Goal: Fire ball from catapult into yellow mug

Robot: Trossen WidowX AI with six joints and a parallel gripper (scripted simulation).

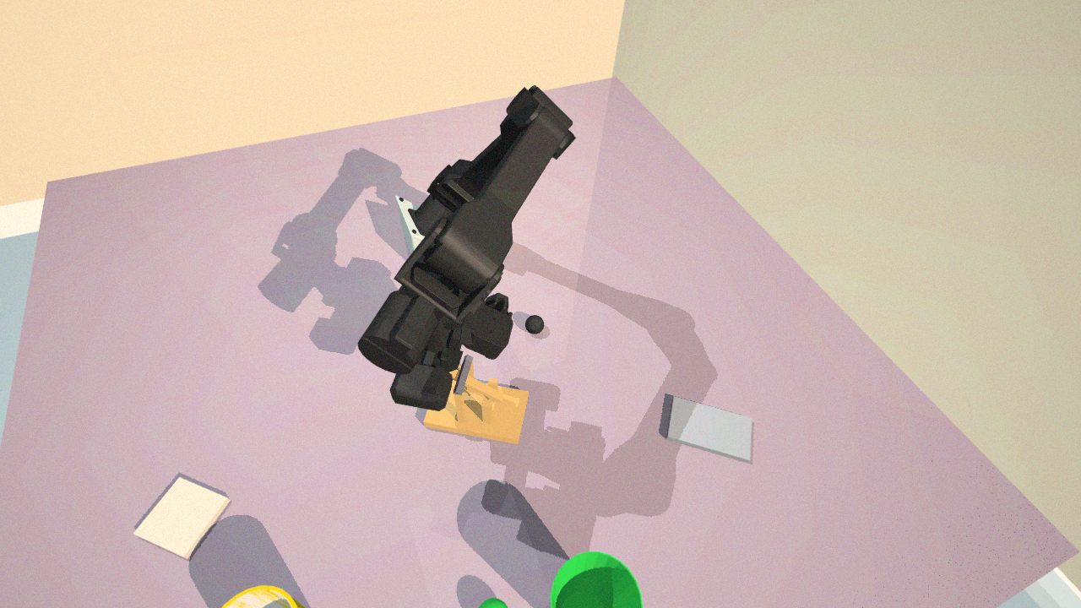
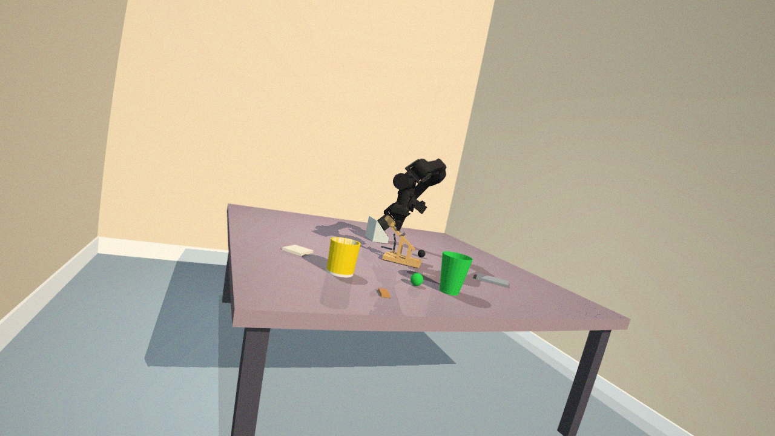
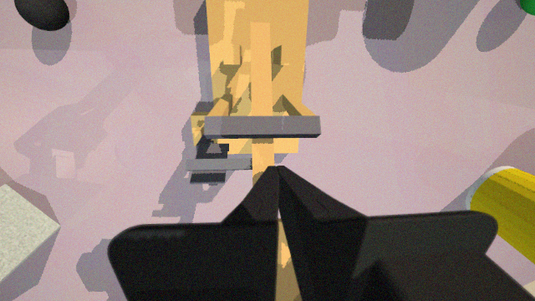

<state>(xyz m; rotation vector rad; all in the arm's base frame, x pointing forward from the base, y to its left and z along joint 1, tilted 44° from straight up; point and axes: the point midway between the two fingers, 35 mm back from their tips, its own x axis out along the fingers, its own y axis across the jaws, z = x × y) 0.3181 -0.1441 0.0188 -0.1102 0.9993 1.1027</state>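
Now: gripper tip 20 mm past the wooden catapult, 20 mm to the right of it and 40 mm above it. Also, from my gripper tip: green ball: 280 mm ahead, 60 mm to the right, 100 mm below; then black ball: 80 mm behind, 180 mm to the left, 100 mm below; then green cup: 330 mm ahead, 30 mm to the left, 80 mm below.
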